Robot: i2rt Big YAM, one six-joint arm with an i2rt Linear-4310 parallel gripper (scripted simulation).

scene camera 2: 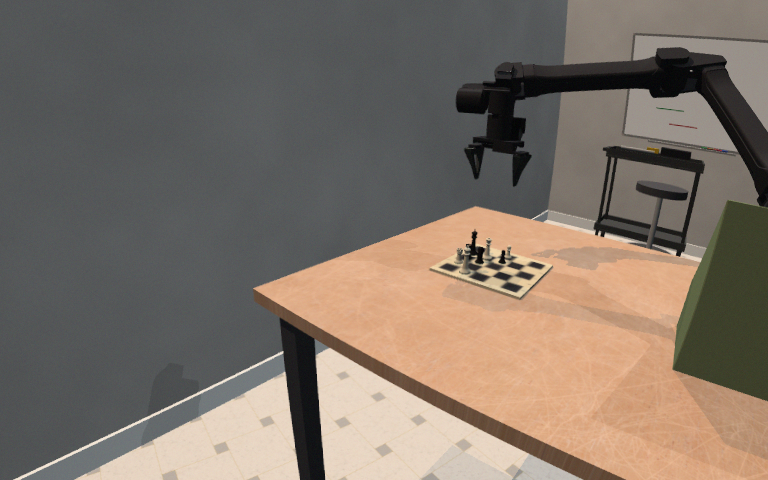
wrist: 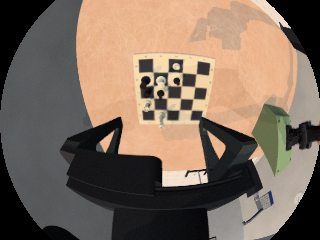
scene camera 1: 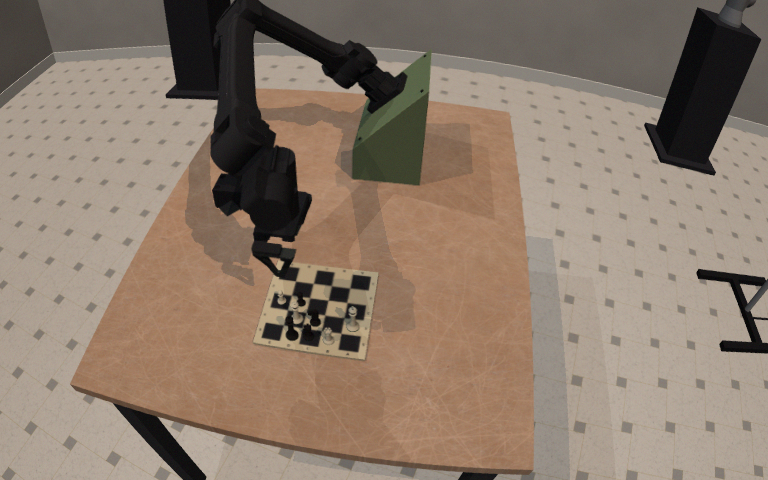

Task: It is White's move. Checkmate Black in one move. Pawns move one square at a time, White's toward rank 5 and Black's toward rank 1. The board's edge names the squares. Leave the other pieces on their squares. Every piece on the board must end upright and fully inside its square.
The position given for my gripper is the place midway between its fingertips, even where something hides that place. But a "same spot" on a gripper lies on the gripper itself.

my gripper: scene camera 2; wrist 160,121; scene camera 1
same spot on my gripper: (scene camera 1: 261,250) = (scene camera 2: 476,144)
